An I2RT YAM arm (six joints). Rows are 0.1 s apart.
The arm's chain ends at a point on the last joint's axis. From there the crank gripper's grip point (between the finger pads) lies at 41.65 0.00 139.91 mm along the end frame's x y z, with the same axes.
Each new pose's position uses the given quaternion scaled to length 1; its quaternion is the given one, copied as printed.
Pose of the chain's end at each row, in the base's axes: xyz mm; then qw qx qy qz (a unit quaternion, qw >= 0):
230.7 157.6 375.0 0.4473 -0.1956 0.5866 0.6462
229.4 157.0 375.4 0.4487 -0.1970 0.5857 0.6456
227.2 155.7 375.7 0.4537 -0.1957 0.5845 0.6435
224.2 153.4 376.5 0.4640 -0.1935 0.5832 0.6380
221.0 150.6 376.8 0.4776 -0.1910 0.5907 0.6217
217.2 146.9 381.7 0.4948 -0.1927 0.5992 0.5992
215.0 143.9 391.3 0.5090 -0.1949 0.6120 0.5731
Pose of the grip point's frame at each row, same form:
247.0 302.7 375.5 0.4473 -0.1956 0.5866 0.6462
245.7 302.1 376.0 0.4487 -0.1970 0.5857 0.6456
244.9 300.6 376.7 0.4537 -0.1957 0.5845 0.6435
244.8 297.9 377.9 0.4640 -0.1935 0.5832 0.6380
247.1 294.2 375.5 0.4776 -0.1910 0.5907 0.6217
249.7 289.1 376.4 0.4948 -0.1927 0.5992 0.5992
254.0 284.2 380.5 0.5090 -0.1949 0.6120 0.5731

